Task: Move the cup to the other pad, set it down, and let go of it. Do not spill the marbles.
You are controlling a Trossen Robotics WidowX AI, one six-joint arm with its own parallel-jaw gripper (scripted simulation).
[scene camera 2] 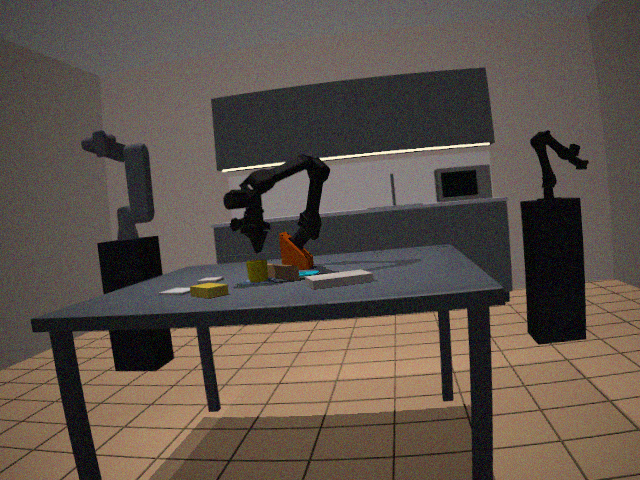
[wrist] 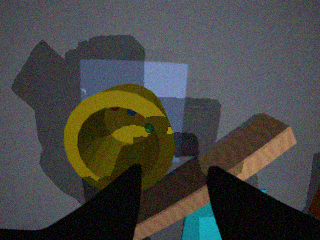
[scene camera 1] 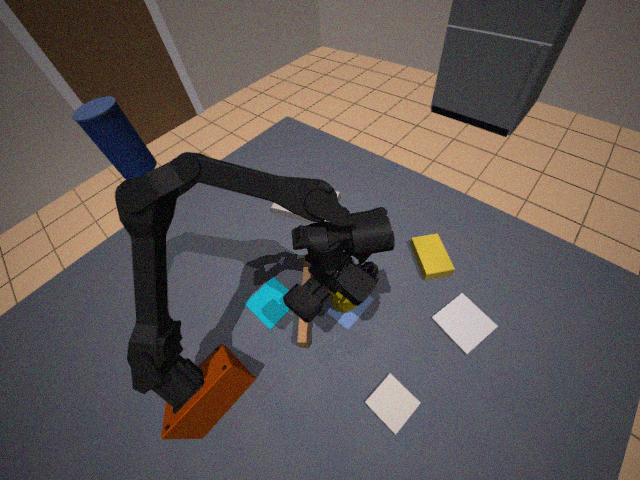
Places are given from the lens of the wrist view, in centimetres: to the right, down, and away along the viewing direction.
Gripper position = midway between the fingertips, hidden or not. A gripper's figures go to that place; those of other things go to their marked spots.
my gripper (wrist: 175, 173): 1, 3, 10
yellow cup (wrist: 101, 144): -5, 2, 15
